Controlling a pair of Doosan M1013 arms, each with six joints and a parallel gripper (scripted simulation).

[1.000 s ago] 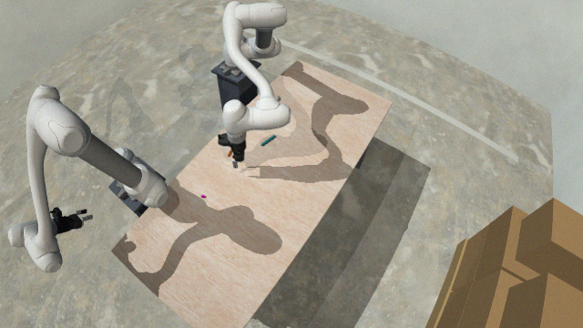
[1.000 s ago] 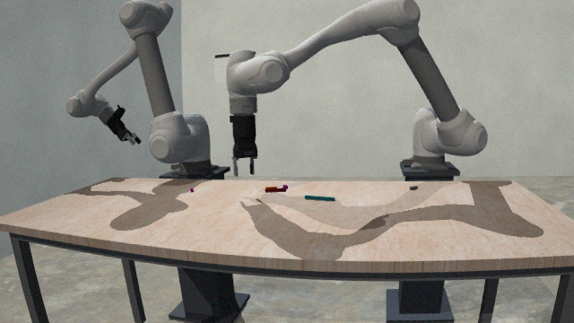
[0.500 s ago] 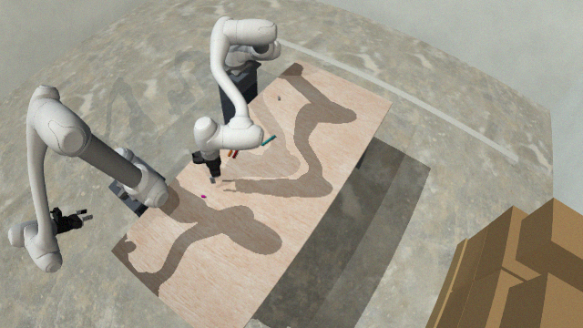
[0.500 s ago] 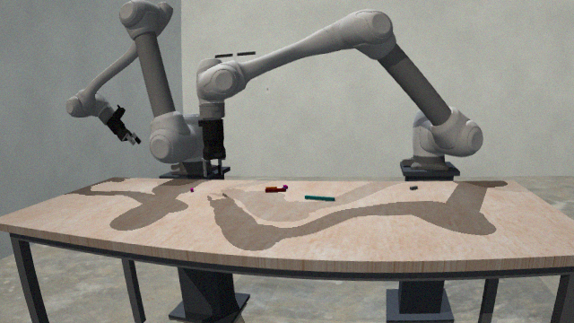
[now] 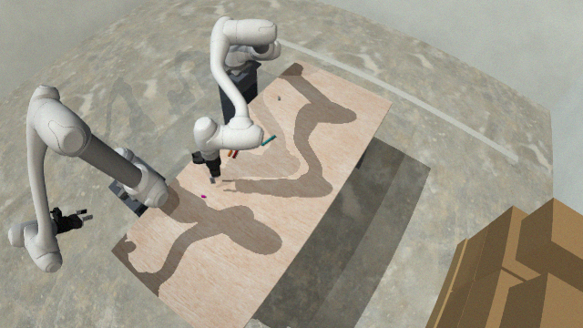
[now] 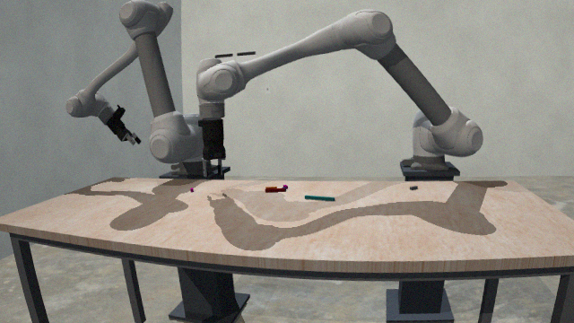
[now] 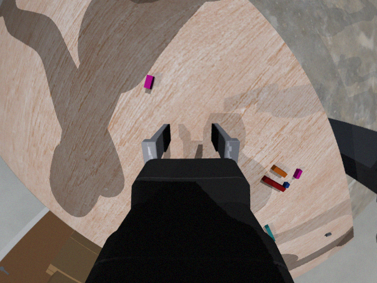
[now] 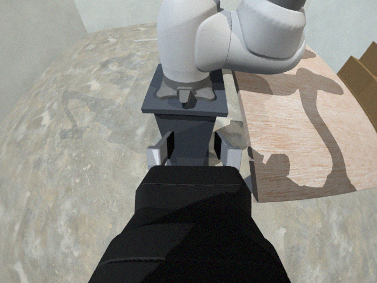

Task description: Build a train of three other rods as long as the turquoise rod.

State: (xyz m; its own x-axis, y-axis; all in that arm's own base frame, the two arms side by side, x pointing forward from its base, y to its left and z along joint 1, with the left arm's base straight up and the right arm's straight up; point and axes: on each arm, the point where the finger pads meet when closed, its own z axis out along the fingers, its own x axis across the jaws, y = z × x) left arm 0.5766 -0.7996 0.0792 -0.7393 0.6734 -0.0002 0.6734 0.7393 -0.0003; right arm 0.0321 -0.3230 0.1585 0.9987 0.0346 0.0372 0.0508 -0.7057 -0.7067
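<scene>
My left gripper is now 220 mm to the right of the red rod and 70 mm above it. The rest, counted from my left hand: turquoise rod: 380 mm to the left, 120 mm ahead, 70 mm below; then orange rod: 210 mm to the left, 70 mm below, 30 mm behind; then blue rod: 250 mm to the left, 70 mm below, 20 mm behind.
</scene>
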